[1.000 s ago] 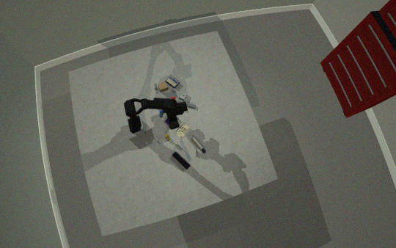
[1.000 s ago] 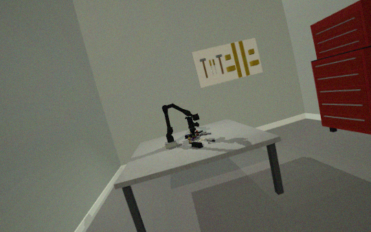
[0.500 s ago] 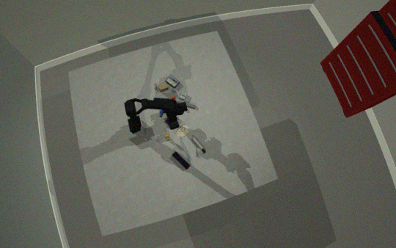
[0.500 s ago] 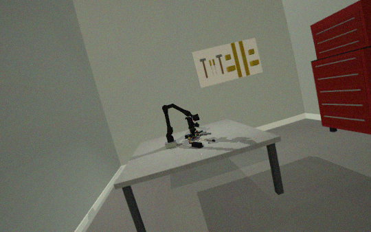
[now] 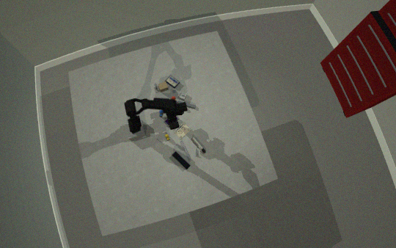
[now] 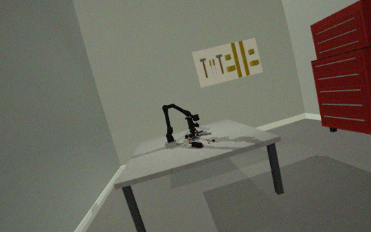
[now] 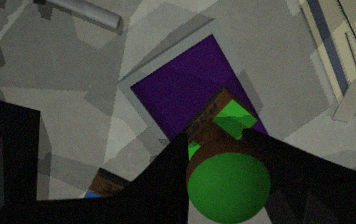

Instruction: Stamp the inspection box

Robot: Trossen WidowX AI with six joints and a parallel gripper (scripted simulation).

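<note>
Right now my gripper tip is right at the green stamp. Round my gripper tip: ink pad: 30 mm below; blue stamp: 70 mm to the left, 50 mm behind, 20 mm below; cream card: 100 mm to the right, 40 mm below, 40 mm ahead.
</note>
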